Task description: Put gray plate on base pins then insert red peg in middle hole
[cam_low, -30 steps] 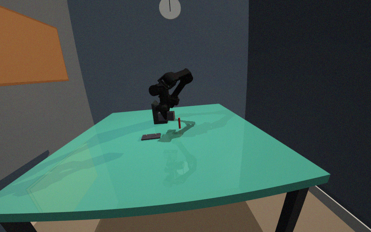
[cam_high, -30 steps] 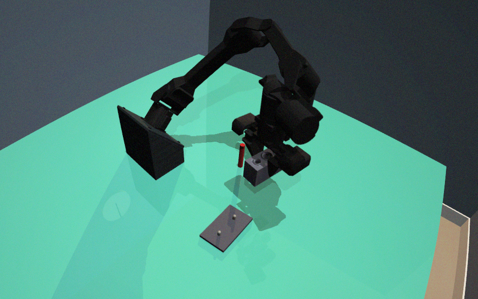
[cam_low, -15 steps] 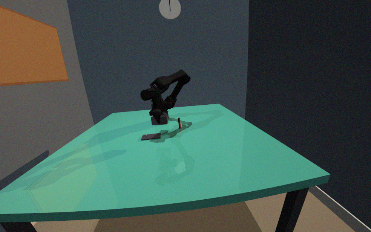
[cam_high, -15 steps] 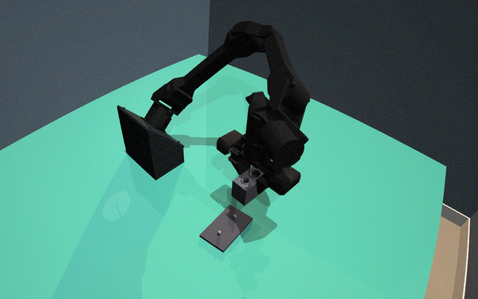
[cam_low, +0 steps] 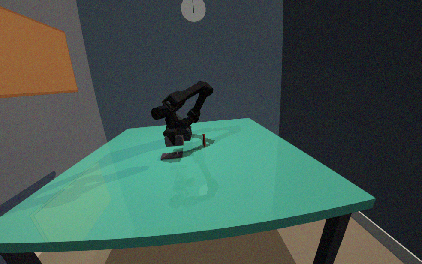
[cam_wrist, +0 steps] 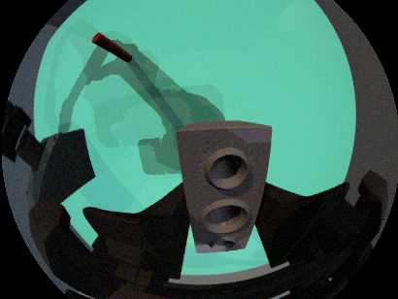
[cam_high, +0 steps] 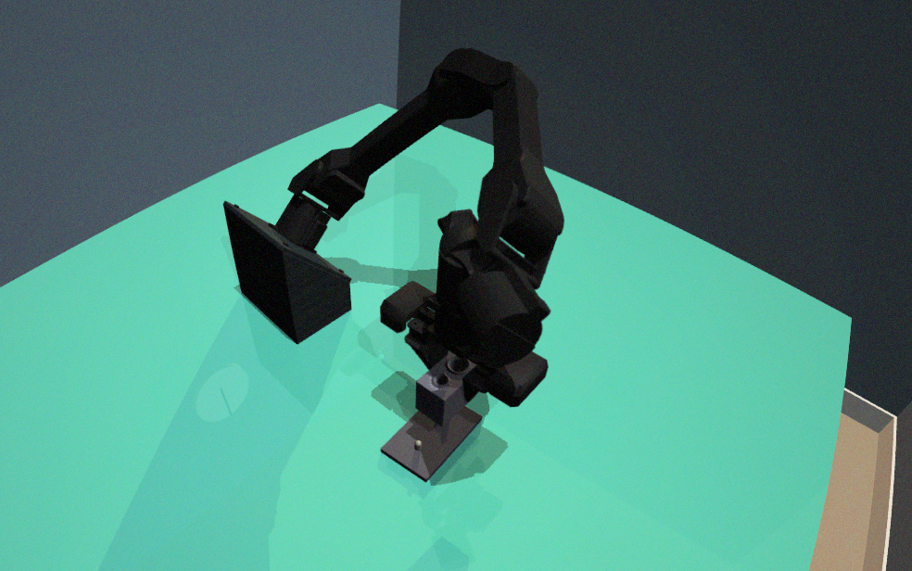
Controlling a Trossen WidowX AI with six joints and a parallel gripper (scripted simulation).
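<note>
My gripper tip is now 170 mm to the right of the red peg, 110 mm past it and 40 mm above it. Also, from my gripper tip: gray plate: 30 mm above.
</note>
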